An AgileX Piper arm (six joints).
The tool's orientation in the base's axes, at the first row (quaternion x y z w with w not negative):
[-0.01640, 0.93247, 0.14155, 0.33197]
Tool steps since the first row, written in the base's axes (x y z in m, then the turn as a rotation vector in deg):
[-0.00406, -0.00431, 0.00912, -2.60, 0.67, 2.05]
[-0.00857, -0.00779, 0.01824, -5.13, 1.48, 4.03]
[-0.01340, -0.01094, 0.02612, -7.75, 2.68, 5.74]
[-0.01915, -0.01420, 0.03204, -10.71, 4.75, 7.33]
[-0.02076, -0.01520, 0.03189, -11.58, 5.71, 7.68]
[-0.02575, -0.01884, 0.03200, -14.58, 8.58, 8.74]
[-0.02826, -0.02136, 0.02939, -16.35, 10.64, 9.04]
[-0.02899, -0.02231, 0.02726, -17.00, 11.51, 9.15]
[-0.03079, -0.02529, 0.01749, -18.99, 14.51, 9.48]
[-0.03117, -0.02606, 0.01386, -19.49, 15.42, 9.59]
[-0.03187, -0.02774, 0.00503, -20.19, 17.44, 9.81]
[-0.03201, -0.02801, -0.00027, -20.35, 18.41, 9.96]
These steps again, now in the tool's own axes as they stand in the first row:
[-0.00280, -0.00132, -0.01042, 0.79, 1.49, -2.93]
[-0.00519, -0.00179, -0.02090, 1.58, 3.08, -5.73]
[-0.00655, -0.00222, -0.03056, 2.63, 4.99, -8.27]
[-0.00597, -0.00313, -0.03936, 4.07, 7.75, -10.70]
[-0.00468, -0.00393, -0.04052, 4.59, 8.86, -11.23]
[-0.00109, -0.00677, -0.04467, 6.45, 12.26, -13.06]
[0.00233, -0.00953, -0.04497, 7.77, 14.53, -13.81]
[0.00417, -0.01089, -0.04410, 8.27, 15.48, -14.05]
[0.01147, -0.01600, -0.03880, 9.80, 18.69, -14.69]
[0.01399, -0.01761, -0.03657, 10.18, 19.65, -14.83]
[0.01993, -0.02137, -0.03093, 10.72, 21.73, -14.87]
[0.02333, -0.02295, -0.02717, 10.81, 22.72, -14.81]

